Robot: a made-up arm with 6 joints. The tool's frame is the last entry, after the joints.
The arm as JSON. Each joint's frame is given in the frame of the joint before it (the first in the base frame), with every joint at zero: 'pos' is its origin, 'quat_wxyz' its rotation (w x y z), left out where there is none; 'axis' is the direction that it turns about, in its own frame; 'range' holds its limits. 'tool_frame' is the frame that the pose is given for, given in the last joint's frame.
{
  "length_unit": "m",
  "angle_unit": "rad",
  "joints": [
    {
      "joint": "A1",
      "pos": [
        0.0,
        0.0,
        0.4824
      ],
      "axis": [
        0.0,
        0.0,
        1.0
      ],
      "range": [
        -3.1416,
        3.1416
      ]
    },
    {
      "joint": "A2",
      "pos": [
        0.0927,
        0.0,
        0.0
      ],
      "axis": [
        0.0,
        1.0,
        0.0
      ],
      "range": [
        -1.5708,
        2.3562
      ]
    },
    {
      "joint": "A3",
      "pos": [
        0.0,
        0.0,
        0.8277
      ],
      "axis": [
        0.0,
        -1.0,
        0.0
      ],
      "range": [
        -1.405,
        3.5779
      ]
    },
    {
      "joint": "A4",
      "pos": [
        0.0,
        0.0,
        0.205
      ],
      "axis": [
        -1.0,
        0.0,
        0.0
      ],
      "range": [
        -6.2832,
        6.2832
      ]
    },
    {
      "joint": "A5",
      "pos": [
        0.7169,
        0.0,
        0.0
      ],
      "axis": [
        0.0,
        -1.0,
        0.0
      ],
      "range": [
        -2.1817,
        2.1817
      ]
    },
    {
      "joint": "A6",
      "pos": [
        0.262,
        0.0,
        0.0
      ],
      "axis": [
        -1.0,
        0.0,
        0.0
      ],
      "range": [
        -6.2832,
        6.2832
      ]
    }
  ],
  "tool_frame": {
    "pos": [
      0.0,
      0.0,
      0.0
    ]
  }
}
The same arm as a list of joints. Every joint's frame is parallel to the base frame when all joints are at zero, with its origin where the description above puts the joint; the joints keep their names.
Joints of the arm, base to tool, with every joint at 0 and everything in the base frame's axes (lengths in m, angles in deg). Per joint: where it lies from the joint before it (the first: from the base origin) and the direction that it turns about. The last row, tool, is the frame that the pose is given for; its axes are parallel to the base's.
A1: xyz 0 0 0.4824 axis +z
A2: xyz 0.0927 0 0 axis +y
A3: xyz 0 0 0.8277 axis -y
A4: xyz 0 0 0.205 axis -x
A5: xyz 0.7169 0 0 axis -y
A6: xyz 0.262 0 0 axis -x
tool: xyz 0 0 0
Joint limits (deg, base to tool): -180..180 -90..135 -80.5..205 -360..360 -125..125 -360..360

